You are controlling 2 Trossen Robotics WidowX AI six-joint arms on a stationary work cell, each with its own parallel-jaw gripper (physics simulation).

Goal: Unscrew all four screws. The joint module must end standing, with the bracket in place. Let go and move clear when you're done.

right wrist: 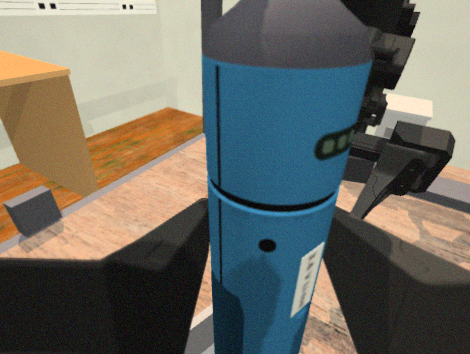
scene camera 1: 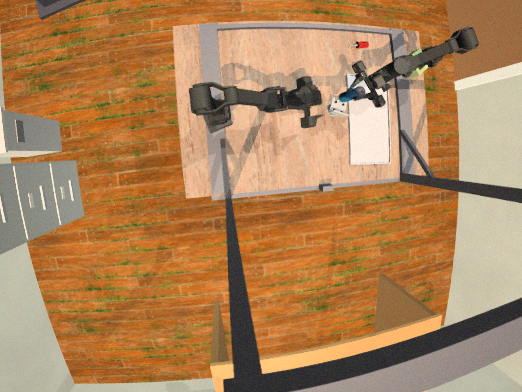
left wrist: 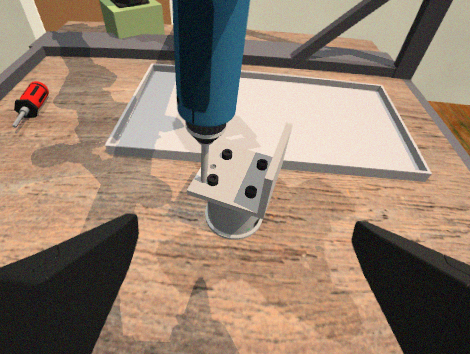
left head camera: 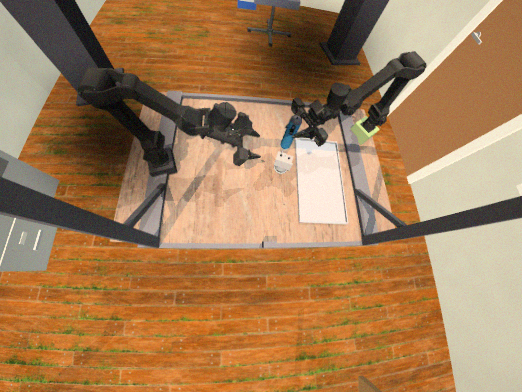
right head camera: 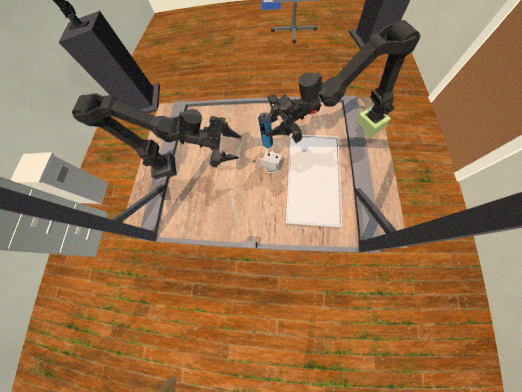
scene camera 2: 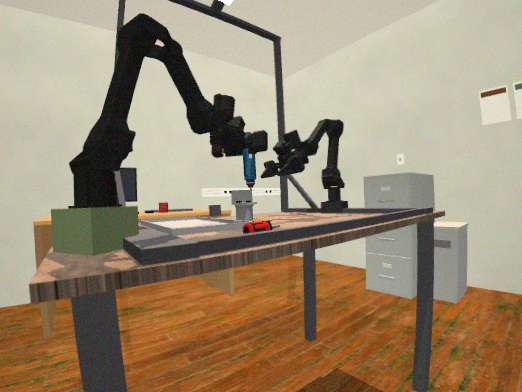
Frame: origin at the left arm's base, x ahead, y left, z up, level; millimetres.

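Seen in the pictures: left gripper, fingertip midpoint: [scene camera 1: 321,103] [left wrist: 248,228] [left head camera: 260,146] [right head camera: 240,147] [scene camera 2: 269,176]; right gripper, fingertip midpoint: [right wrist: 264,211] [scene camera 1: 350,95] [left head camera: 288,132] [right head camera: 262,130] [scene camera 2: 250,153]; left arm's base at its link origin: [scene camera 1: 216,116] [left head camera: 159,159] [right head camera: 160,164] [scene camera 2: 334,201]; right arm's base at its link origin: [left wrist: 129,1] [left head camera: 367,126] [right head camera: 375,116] [scene camera 2: 95,207].
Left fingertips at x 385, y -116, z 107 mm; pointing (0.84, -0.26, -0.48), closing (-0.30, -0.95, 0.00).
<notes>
Pixels of each thing's top centre, then the offset from my left fingertips to it.
- joint module at its top centre: [left wrist: 237,175] [scene camera 2: 244,203] dy -37, dx +108, dz -95 mm
- blue electric screwdriver at its top centre: [right head camera: 264,114] [left head camera: 297,116] [scene camera 2: 248,132] [scene camera 1: 361,89] dy -10, dx +104, dz +145 mm
- shallow white tray at its top centre: [left wrist: 269,108] [scene camera 2: 187,220] [right head camera: 314,176] [left head camera: 320,177] [scene camera 1: 370,119] dy -142, dx +266, dz -142 mm
- red screwdriver at its top centre: [left wrist: 23,97] [scene camera 2: 263,221] [scene camera 1: 360,43] dy +207, dx +358, dz -129 mm
- green block at its top centre: [scene camera 2: 95,207] [right head camera: 375,116] [scene camera 1: 419,61] [left head camera: 367,126] dy +36, dx +620, dz -87 mm
- small dark block at its top centre: [right wrist: 28,195] [left head camera: 270,243] [right head camera: 248,243] [scene camera 1: 328,188] [scene camera 2: 214,204] dy -343, dx -67, dz -101 mm
The joint module [left wrist: 232,226] [scene camera 2: 244,213] stands upright on the table with the light bracket [left wrist: 232,167] [left head camera: 283,161] [right head camera: 270,160] on top. Several black screws, such as the near left screw [left wrist: 212,179], sit in the bracket's plate. My right gripper [right wrist: 264,211] is shut on the blue electric screwdriver [right wrist: 270,125] [left head camera: 290,134] [left wrist: 210,65] [scene camera 2: 249,165], held bit down over the bracket. In the left wrist view the bit's tip is just left of the near left screw; whether it touches the plate is unclear. My left gripper [left wrist: 248,228] [left head camera: 259,146] [right head camera: 239,147] is open and empty, left of the module.
A shallow white tray [left head camera: 322,187] [left wrist: 350,170] lies right of the module. A red screwdriver [scene camera 1: 362,44] [scene camera 2: 257,227] [left wrist: 35,95] lies near the far edge. A green block [scene camera 2: 75,230] [left wrist: 135,21] carries the right arm's base. A small dark block [scene camera 1: 326,187] [right wrist: 34,212] is at the table's edge.
</notes>
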